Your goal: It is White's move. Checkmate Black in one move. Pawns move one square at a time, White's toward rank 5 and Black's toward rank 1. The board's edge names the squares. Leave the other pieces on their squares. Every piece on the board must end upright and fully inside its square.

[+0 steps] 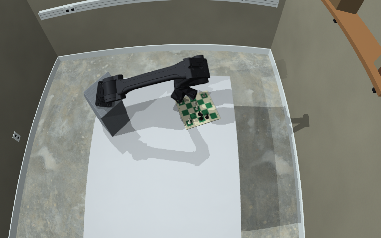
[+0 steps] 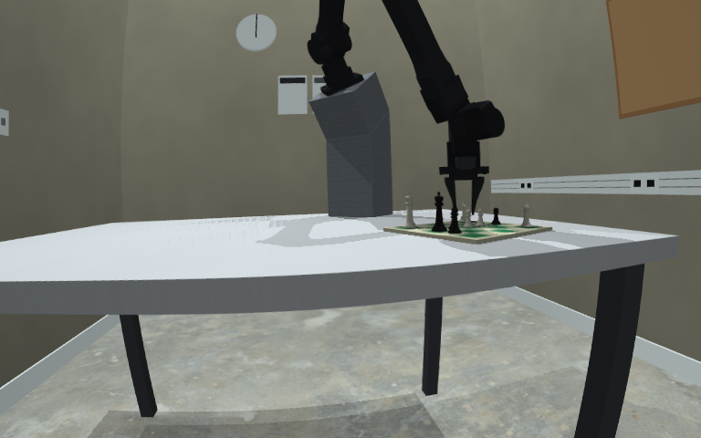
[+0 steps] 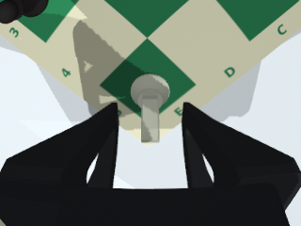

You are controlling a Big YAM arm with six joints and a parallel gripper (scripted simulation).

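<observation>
Right now my hand is 1 cm short of the white chess piece and 1 cm above it. The rest, counted from my hand: black king 14 cm to the right, 11 cm ahead, 1 cm above; black bishop 15 cm ahead, 13 cm to the right; green-and-cream chessboard 10 cm ahead, 6 cm to the right, 2 cm below.
</observation>
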